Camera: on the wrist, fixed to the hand. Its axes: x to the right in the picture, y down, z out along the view.
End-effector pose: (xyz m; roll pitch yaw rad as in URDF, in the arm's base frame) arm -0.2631 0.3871 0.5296 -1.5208 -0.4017 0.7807
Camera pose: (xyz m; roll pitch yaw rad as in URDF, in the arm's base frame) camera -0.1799 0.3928 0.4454 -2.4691 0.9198 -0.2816
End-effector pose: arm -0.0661 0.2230 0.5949 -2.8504 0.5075 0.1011
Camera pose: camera -0.0191 0.1150 0.6075 2.6588 -0.2957 -1.3472
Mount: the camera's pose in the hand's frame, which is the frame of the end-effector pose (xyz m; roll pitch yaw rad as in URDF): 0.0252 0.0993 -0.0595 0.0641 0.6077 1.6189
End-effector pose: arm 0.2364 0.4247 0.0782 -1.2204 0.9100 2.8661
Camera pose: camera 0.3138 0.4255 -0.0115 1.7977 0.5966 0.0376
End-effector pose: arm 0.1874 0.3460 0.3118 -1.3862 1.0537 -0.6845
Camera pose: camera 0.0985 0.3666 0.2362 1.8328 0.4290 2.9258
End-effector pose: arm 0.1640 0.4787 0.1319 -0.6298 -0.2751 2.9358
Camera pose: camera 0.1027 0.4453 0.0362 -0.6064 1.1671 -2.3666
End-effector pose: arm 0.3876 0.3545 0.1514 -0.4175 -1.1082 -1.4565
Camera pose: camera 0.4648 0.2668 0.1317 -1.2768 0.4297 -0.8501
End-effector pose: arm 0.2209 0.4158 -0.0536 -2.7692 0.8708 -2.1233
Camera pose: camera 0.1075 0.4493 -0.0604 2.2978 -0.1816 2.7454
